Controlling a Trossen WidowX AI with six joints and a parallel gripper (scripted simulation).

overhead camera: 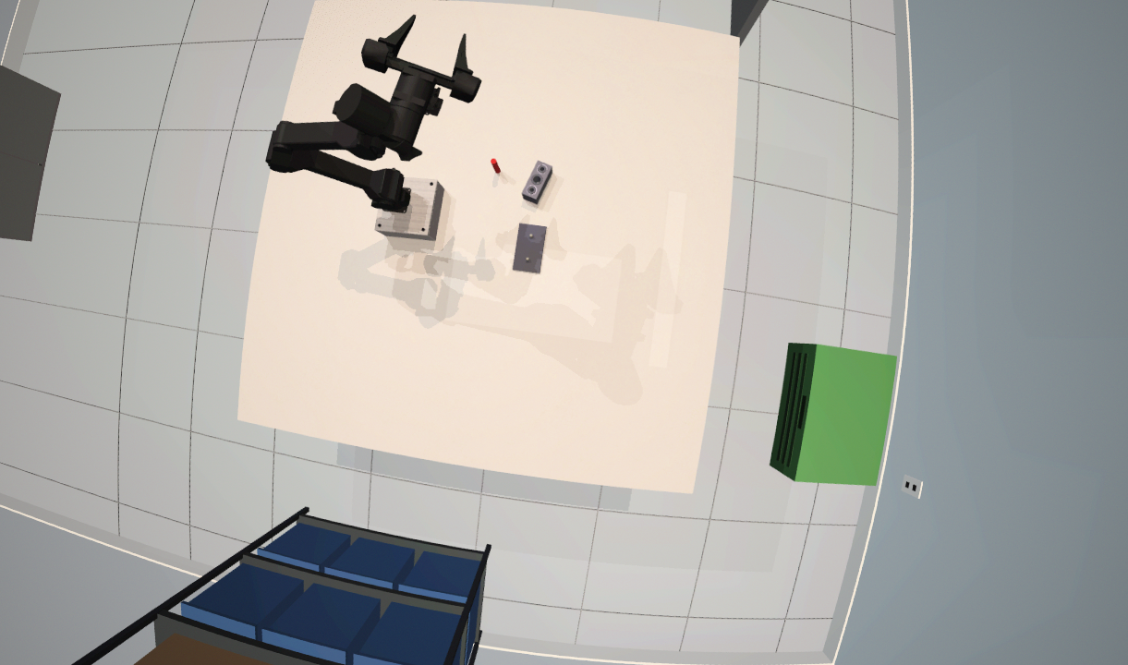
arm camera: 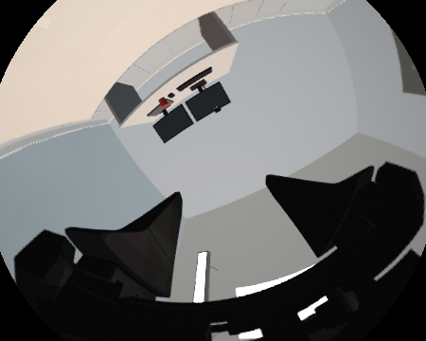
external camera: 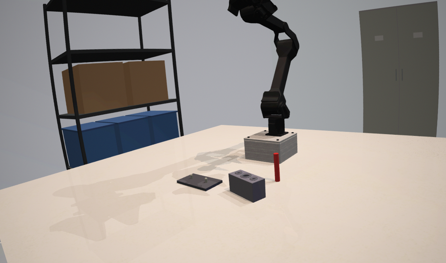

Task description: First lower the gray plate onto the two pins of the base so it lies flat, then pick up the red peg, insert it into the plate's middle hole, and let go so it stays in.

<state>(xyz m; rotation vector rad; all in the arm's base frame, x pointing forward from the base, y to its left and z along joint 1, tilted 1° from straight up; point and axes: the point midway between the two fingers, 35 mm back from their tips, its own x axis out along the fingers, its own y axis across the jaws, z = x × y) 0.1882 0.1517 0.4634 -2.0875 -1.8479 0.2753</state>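
My gripper tip is now 500 mm above the gray plate, 150 mm short of it and 80 mm to the left of it. The rest, counted from my gripper tip: red peg 500 mm below, 60 mm to the right, 30 mm ahead; dark flat base 530 mm below, 250 mm to the right, 150 mm ahead.
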